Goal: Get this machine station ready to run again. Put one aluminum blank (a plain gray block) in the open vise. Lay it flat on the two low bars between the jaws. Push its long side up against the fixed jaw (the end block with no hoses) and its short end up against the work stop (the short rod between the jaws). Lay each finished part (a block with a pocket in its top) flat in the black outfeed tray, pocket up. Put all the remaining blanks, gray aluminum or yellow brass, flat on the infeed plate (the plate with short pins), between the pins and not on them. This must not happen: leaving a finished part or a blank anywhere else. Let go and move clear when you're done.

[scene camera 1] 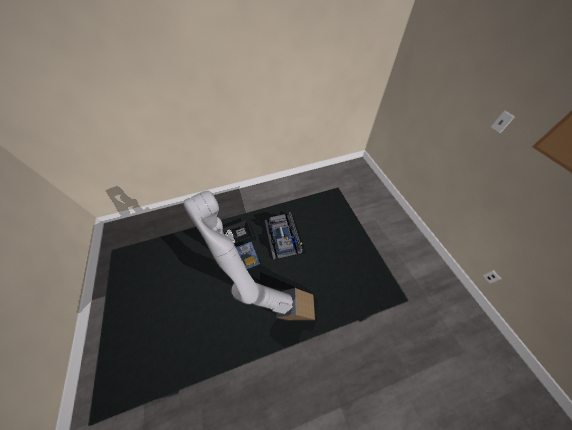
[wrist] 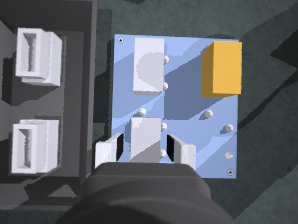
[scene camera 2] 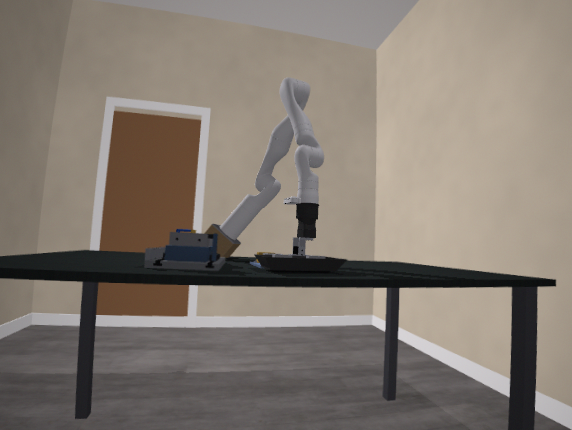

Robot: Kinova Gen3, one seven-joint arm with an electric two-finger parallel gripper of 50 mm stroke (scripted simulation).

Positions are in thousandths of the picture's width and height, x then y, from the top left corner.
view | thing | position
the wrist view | my gripper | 488,641
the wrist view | yellow brass blank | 743,279
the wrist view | gray blank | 488,592
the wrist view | gray blank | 498,234
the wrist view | gray finished part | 159,279
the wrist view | gray finished part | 149,596
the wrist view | bluish plate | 606,475
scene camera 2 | my gripper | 522,597
